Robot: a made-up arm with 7 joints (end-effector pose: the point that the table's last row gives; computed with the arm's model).
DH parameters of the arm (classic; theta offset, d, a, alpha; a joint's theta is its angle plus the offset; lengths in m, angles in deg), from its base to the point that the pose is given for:
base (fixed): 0 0 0 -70
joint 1: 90 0 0 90
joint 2: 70 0 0 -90
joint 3: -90 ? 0.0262 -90
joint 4: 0 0 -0.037 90
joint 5: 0 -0.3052 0 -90
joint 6: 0 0 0 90
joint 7: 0 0 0 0
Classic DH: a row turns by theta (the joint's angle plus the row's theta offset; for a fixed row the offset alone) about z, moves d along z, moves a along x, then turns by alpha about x.
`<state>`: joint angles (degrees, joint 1 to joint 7).
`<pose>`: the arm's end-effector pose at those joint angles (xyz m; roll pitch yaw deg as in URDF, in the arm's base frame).
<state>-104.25 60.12 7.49 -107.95 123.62 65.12 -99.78</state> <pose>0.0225 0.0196 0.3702 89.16 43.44 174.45</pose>
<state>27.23 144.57 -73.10 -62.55 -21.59 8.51 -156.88</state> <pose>0.0770 0.4672 0.1401 74.70 -75.88 7.99</pose>
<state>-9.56 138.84 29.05 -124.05 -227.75 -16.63 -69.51</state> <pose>0.2298 -0.0625 0.2045 103.21 -1.55 -141.16</pose>
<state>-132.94 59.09 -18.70 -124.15 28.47 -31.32 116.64</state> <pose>-0.0964 -0.1171 0.2744 59.21 -57.45 141.30</pose>
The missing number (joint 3, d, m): -0.2332
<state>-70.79 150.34 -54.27 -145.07 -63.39 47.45 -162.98</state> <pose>0.1770 0.0894 0.1191 174.64 -49.64 152.94</pose>
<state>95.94 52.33 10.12 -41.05 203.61 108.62 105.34</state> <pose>-0.4115 0.3254 -0.0453 57.58 31.91 -101.44</pose>
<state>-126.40 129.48 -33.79 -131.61 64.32 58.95 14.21</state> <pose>-0.0355 0.0106 0.2826 142.73 -28.53 -119.48</pose>
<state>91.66 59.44 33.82 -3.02 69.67 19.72 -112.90</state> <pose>-0.4150 0.3219 0.1252 107.70 82.71 85.29</pose>
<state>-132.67 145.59 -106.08 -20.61 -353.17 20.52 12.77</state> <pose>-0.1521 0.5192 0.0000 78.94 -48.77 32.42</pose>
